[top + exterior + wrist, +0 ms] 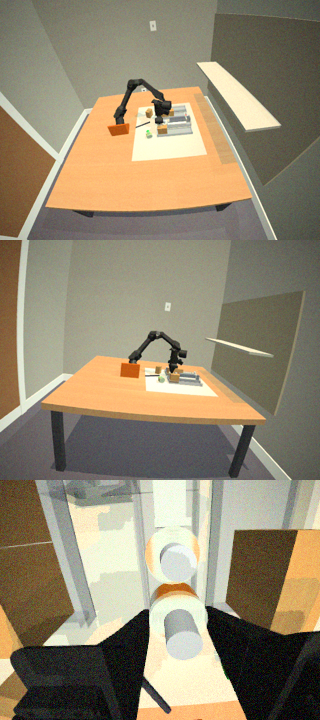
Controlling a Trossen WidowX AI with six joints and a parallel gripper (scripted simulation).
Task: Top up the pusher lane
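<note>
The grey lane rack is 150 mm ahead of my gripper tip, 40 mm to the left of it and 30 mm below it. From my gripper tip the other things lie so: tan block 110 mm behind, 150 mm to the left, 20 mm below; then wall shelf 500 mm ahead, 50 mm to the left, 310 mm above; then thin black stick 160 mm behind, 20 mm to the left, 50 mm below.
</note>
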